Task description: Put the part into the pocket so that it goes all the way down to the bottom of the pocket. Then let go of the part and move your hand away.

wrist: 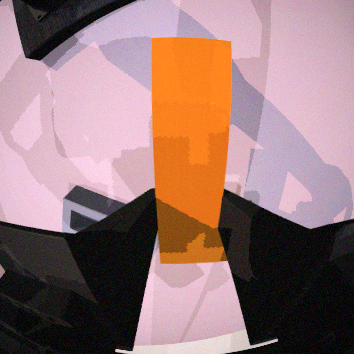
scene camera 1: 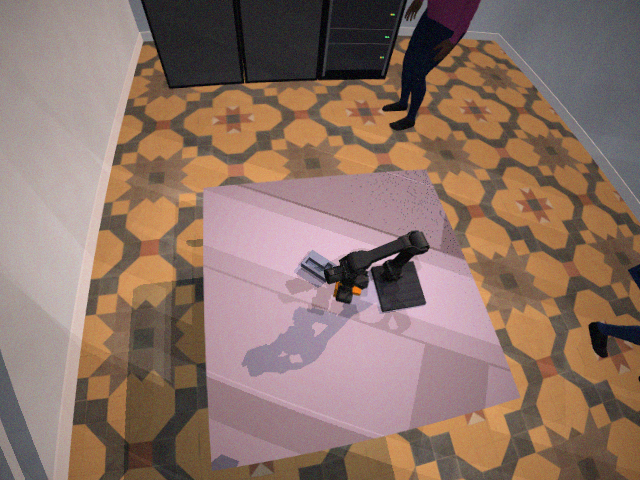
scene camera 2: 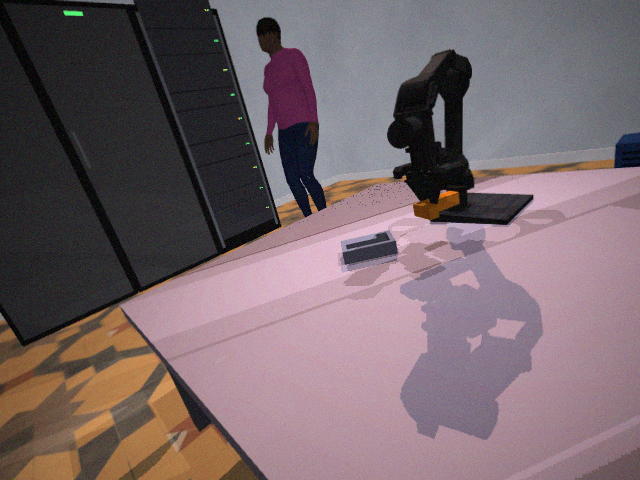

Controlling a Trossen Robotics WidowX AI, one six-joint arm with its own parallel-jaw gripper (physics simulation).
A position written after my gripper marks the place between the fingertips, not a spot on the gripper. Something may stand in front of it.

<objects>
My gripper [scene camera 2: 430, 206] carries an orange L-shaped part [scene camera 2: 424, 209], which touches nothing else.
</objects>
